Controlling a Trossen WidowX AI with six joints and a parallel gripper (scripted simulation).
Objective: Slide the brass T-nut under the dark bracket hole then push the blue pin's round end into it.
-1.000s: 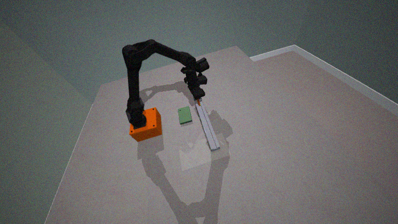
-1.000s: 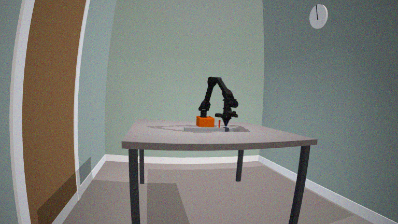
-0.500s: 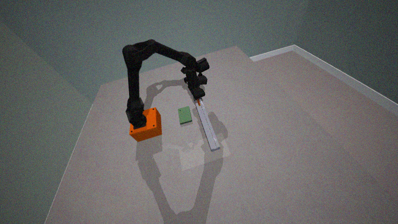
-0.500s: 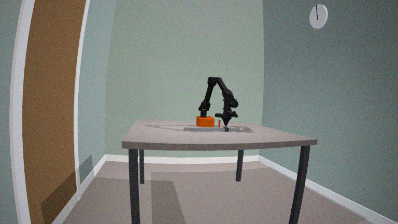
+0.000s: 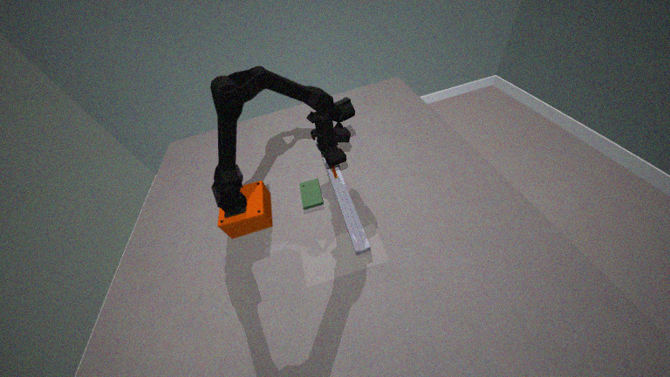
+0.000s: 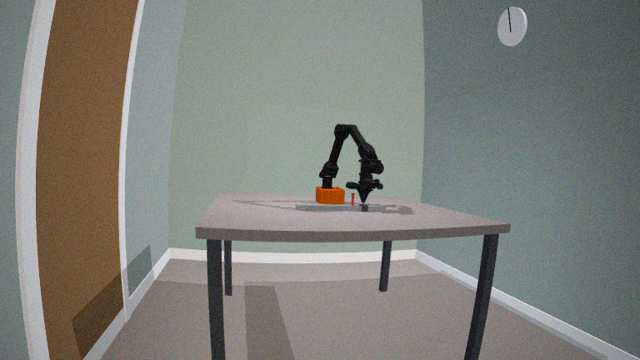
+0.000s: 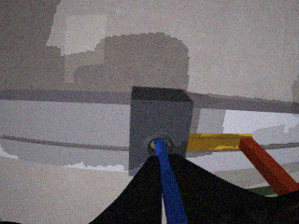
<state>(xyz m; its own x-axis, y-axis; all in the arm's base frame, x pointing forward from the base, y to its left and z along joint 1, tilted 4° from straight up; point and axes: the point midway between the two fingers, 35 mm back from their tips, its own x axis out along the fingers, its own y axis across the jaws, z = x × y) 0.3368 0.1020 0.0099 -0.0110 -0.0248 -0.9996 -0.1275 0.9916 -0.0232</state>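
The blue pin is right at my gripper tip. From my gripper tip the other things lie so: green tray: 110 mm behind, 60 mm to the right, 30 mm below.
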